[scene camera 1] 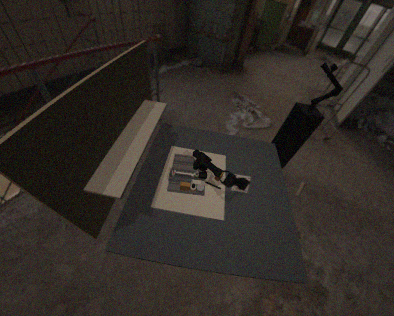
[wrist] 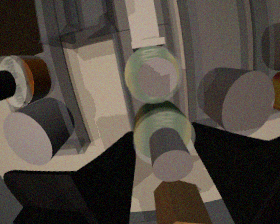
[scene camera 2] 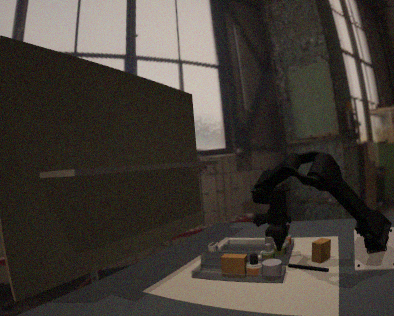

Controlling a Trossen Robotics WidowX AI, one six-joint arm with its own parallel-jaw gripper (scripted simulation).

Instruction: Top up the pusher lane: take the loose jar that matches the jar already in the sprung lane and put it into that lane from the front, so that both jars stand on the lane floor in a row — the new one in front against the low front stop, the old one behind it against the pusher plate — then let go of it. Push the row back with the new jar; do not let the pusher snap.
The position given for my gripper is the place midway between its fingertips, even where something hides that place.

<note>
I see my gripper [scene camera 2: 280, 248], a jar [wrist: 163, 137] and a jar [wrist: 152, 74].
My gripper shows as well in the wrist view [wrist: 161, 132].
</note>
